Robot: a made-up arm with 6 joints. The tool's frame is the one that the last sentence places.
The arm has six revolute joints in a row. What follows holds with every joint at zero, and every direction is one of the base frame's.
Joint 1 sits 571.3 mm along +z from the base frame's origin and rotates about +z.
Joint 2 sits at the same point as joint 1 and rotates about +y.
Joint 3 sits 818.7 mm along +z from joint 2 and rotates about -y.
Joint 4 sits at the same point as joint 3 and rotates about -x.
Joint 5 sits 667.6 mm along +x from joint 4 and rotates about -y.
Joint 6 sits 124.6 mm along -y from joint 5 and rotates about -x.
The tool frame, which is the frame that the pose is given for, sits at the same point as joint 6; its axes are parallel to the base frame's.
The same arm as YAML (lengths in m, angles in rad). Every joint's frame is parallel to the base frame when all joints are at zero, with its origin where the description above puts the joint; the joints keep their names.
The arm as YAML. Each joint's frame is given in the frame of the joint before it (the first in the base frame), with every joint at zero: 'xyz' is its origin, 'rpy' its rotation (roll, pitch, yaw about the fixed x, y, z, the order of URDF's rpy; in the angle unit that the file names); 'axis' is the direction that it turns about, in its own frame. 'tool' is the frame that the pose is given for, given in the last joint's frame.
units:
  length: m
  angle: rad
joints:
  - name: joint 1
    type: revolute
    origin:
      xyz: [0.0, 0.0, 0.5713]
      rpy: [0.0, 0.0, 0.0]
    axis: "+z"
  - name: joint 2
    type: revolute
    origin:
      xyz: [0.0, 0.0, 0.0]
      rpy: [0.0, 0.0, 0.0]
    axis: "+y"
  - name: joint 3
    type: revolute
    origin:
      xyz: [0.0, 0.0, 0.8187]
      rpy: [0.0, 0.0, 0.0]
    axis: "-y"
  - name: joint 4
    type: revolute
    origin:
      xyz: [0.0, 0.0, 0.0]
      rpy: [0.0, 0.0, 0.0]
    axis: "-x"
  - name: joint 5
    type: revolute
    origin:
      xyz: [0.6676, 0.0, 0.0]
      rpy: [0.0, 0.0, 0.0]
    axis: "-y"
  - name: joint 6
    type: revolute
    origin:
      xyz: [0.0, -0.1246, 0.0]
      rpy: [0.0, 0.0, 0.0]
    axis: "-x"
tool:
  origin:
    xyz: [0.0, 0.0, 0.0]
    rpy: [0.0, 0.0, 0.0]

